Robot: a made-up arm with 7 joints.
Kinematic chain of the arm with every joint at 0, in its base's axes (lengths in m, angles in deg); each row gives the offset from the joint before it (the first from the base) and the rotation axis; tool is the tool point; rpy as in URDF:
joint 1: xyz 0 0 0.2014 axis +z
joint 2: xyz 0 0 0 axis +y
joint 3: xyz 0 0 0.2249 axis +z
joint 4: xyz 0.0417 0 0 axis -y
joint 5: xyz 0.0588 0 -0.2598 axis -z
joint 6: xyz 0 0 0 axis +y
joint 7: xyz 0.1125 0 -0.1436 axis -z
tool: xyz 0 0 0 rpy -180 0 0
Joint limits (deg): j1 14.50..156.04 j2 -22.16..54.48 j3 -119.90..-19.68 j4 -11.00..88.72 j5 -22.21..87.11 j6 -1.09..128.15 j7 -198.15..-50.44
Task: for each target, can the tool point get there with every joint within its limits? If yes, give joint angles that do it. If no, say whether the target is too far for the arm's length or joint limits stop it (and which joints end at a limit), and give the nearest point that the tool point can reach.
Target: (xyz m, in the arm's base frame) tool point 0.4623 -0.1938 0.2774
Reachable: yes | joints 28.56 15.26 -54.18 73.51 3.13 38.06 -100.38
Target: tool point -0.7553 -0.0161 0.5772
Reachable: no: too far | nearest point -0.4028 0.1395 0.4348 | short by 0.411 m
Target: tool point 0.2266 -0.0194 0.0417
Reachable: yes | joints 76.72 12.52 -82.62 30.08 24.70 67.58 -186.73
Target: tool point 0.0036 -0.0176 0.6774
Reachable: no: joint limits stop it (at a limit: joint 1, joint 2, joint 4, joint 5, joint 6) | nearest point 0.2256 0.0219 0.5827 | short by 0.245 m
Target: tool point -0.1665 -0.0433 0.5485
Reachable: no: joint limits stop it (at a limit: joint 1, joint 2, joint 3, joint 4, joint 5, joint 6) | nearest point -0.2285 0.0252 0.5808 | short by 0.098 m
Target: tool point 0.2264 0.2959 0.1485
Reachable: yes | joints 138.95 36.75 -92.98 53.71 45.18 70.71 -90.21
